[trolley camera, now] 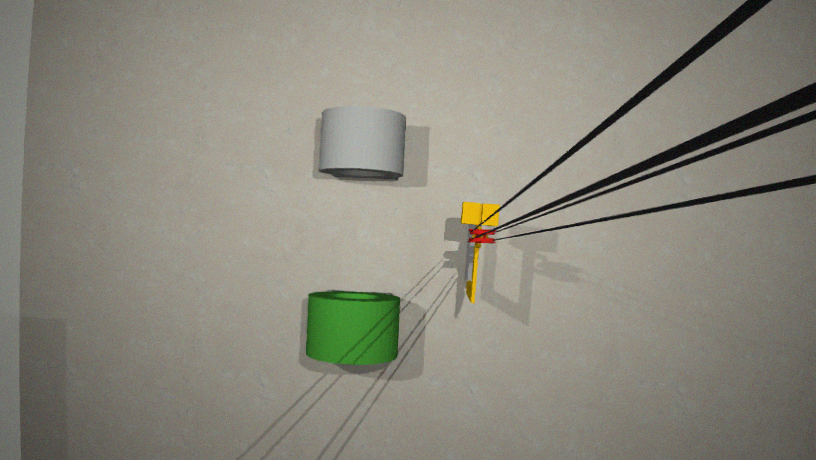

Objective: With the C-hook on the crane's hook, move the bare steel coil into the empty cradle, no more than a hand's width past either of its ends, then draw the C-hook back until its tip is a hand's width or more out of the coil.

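The bare steel coil (362,140) is the grey one at the upper left of the middle. It lies on its side, and its lower end with the dark bore opening shows. My gripper, the yellow C-hook (474,271), hangs from the red hook block (481,236), to the right of and below the grey coil in the view, apart from it. Its long arm points to the bottom of the view and its yellow block (472,213) is at the top. The C-hook is open and carries no coil. The empty cradle does not show in the view.
A green coil (352,331) lies on its side at the lower left of the C-hook, its bore opening at the upper end. Black ropes run from the hook block to the right edge. Shadows of the C-hook and ropes fall on the floor (171,228). A pale strip runs along the left edge.
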